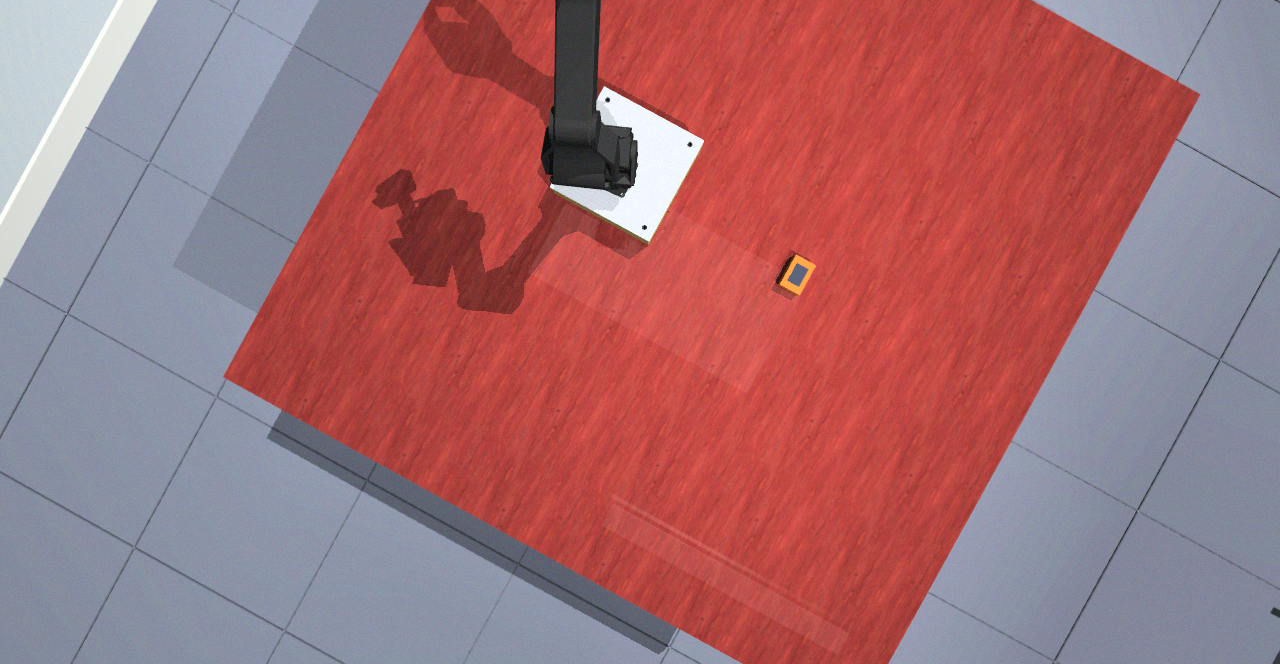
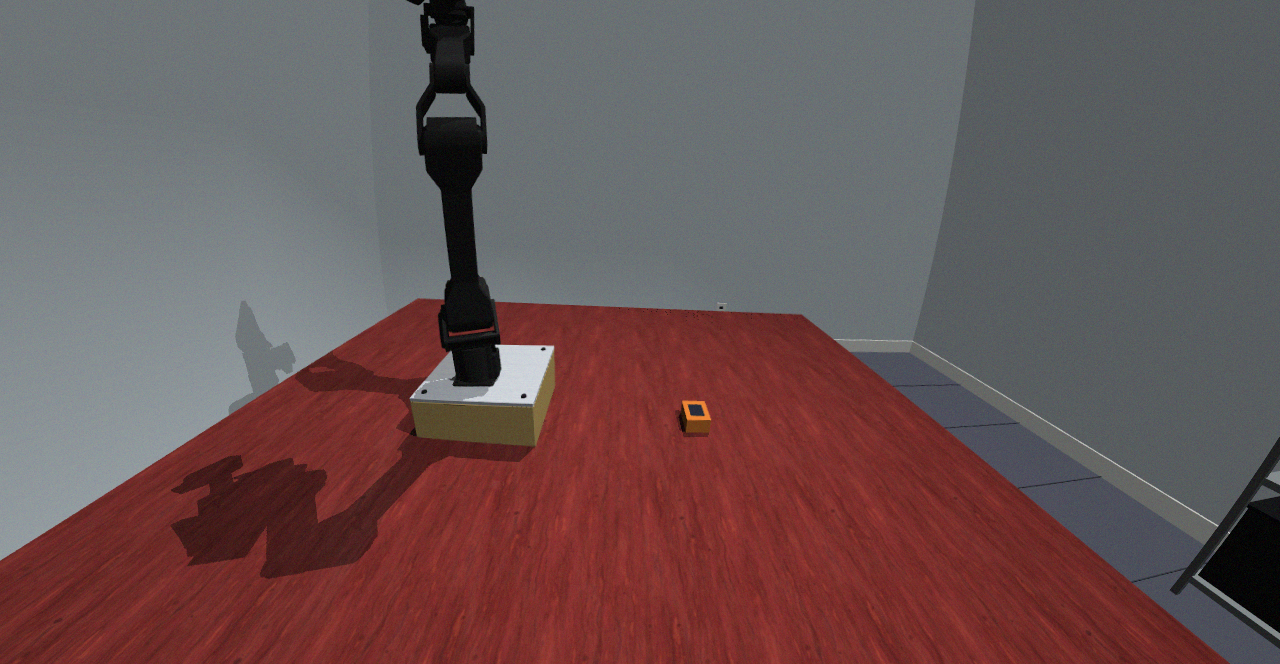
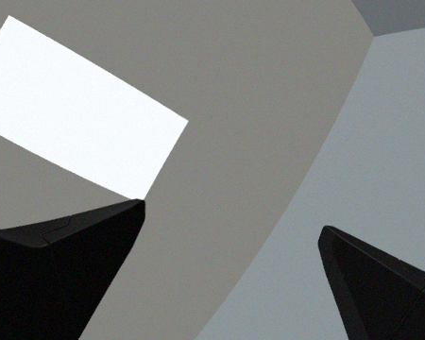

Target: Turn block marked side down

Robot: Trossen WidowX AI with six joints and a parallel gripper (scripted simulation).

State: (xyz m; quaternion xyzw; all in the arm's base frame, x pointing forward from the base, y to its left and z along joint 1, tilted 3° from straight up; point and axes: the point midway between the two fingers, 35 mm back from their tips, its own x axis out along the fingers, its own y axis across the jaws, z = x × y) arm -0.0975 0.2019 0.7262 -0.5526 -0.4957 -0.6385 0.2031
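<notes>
Now: the orange block 50 cm ahead of my gripper tip, 20 cm to the right of it and 82 cm below it.
</notes>
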